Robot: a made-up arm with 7 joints.
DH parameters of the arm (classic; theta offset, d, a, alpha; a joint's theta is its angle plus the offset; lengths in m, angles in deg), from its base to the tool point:
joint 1: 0 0.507 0 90
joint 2: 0 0.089 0 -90
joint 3: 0 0.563 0.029 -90
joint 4: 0 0.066 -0.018 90
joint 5: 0 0.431 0 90
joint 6: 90 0.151 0.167 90
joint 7: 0 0.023 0 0
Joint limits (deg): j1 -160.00..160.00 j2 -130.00..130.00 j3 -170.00..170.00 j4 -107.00..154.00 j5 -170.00..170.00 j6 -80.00..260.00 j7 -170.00..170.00
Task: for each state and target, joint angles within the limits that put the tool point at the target. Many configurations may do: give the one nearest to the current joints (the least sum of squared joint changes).
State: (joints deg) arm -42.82 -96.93 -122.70 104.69 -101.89 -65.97 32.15
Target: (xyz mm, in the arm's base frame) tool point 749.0 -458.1 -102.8
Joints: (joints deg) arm -3.71 -130.00 -97.20 61.71 -122.80 -72.80 32.15
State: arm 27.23 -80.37 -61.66 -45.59 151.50 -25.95 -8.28
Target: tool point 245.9 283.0 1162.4
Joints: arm 5.67 -63.73 -12.69 -81.77 170.00 -36.82 -8.28
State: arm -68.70 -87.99 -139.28 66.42 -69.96 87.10 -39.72
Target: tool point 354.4 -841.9 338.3
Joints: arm -34.03 -115.51 -137.29 90.76 -75.10 116.59 -39.72
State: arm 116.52 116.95 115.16 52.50 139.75 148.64 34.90
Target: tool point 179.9 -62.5 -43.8
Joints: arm 138.48 123.80 153.80 84.29 147.17 155.50 34.90
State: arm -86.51 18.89 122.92 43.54 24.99 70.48 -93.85
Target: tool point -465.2 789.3 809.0
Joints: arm -42.99 53.23 147.15 59.68 29.11 71.18 -93.85
